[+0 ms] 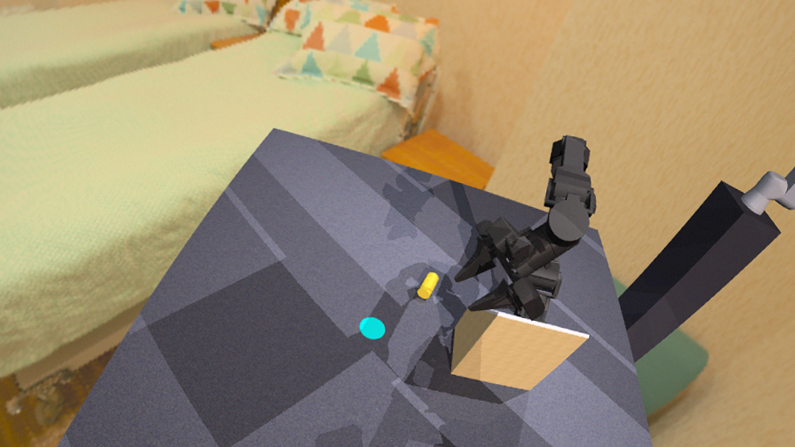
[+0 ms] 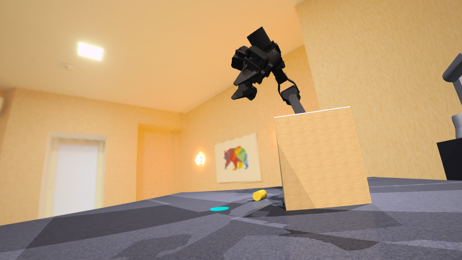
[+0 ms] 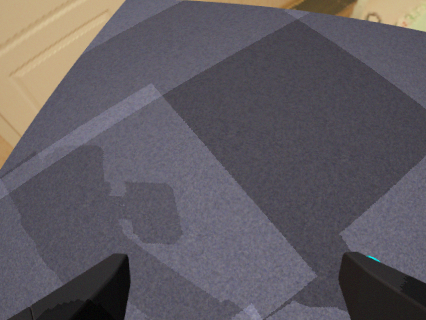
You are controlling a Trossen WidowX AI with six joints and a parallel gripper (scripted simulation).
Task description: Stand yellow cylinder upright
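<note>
The yellow cylinder lies 31 cm below my gripper tip, 28 cm to the right of it and 1 cm ahead of it. From my gripper tip the other things lie so: cyan circle (33 cm below, 11 cm ahead, 10 cm to the right).
</note>
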